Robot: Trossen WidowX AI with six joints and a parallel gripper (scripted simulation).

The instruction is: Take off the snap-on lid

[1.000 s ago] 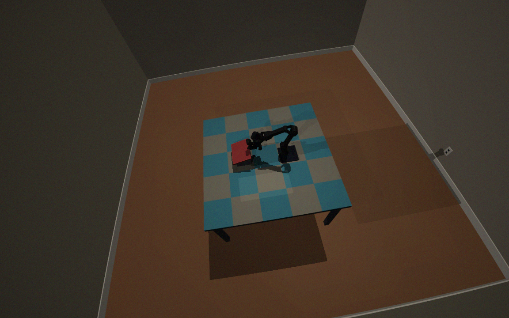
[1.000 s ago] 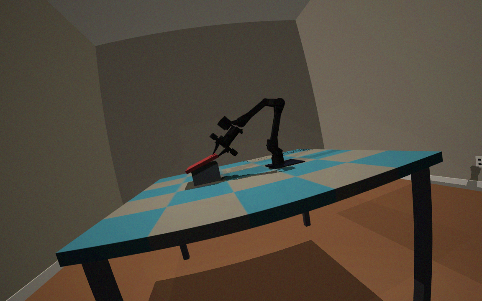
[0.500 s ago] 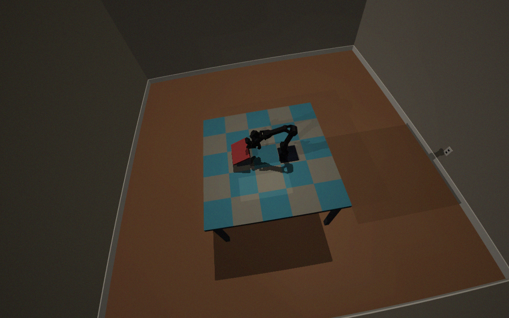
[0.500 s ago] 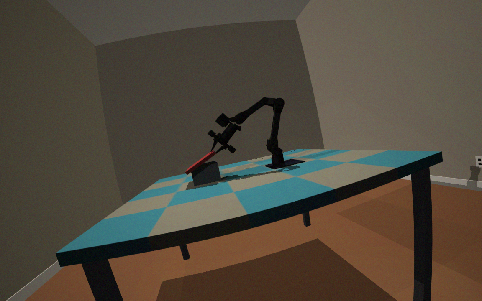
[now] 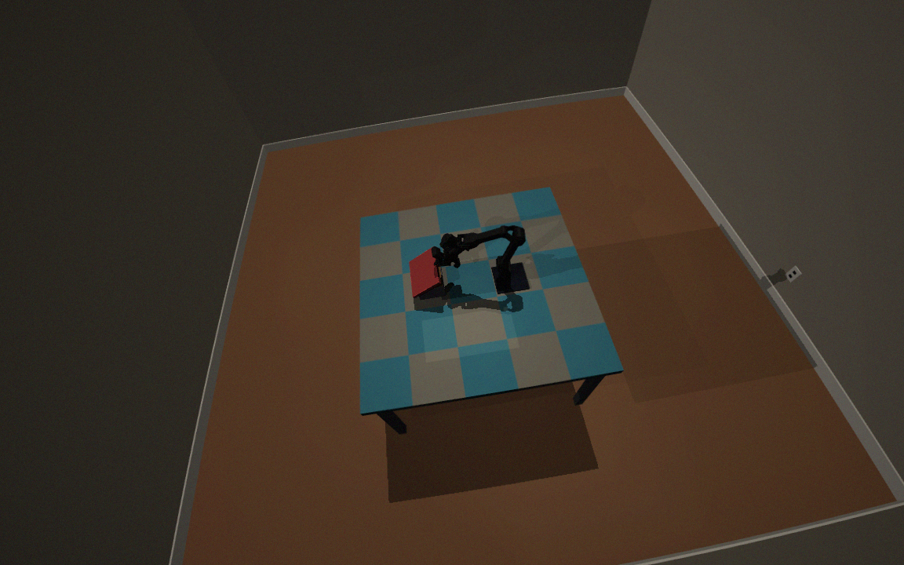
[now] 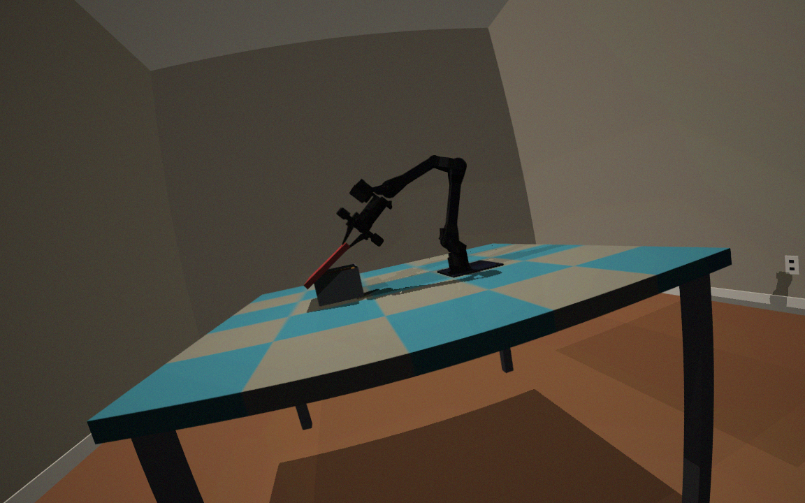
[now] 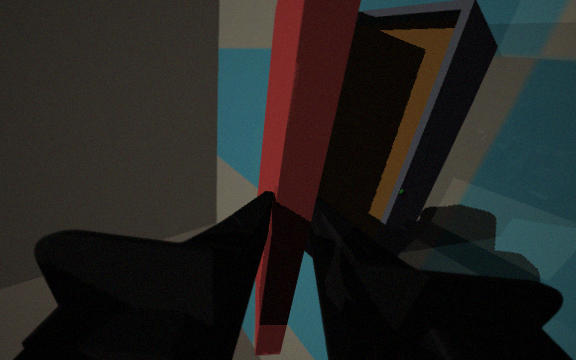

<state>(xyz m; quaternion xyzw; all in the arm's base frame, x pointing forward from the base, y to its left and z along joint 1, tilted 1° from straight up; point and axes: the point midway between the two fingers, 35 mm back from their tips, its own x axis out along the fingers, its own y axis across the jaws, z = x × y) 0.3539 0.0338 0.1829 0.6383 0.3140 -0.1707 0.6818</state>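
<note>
The red lid lies 70 mm ahead of my gripper tip, 40 mm below it and 10 mm to the left of it. The rest, counted from my gripper tip: storage box (120 mm below, 50 mm ahead, 10 mm to the left).
</note>
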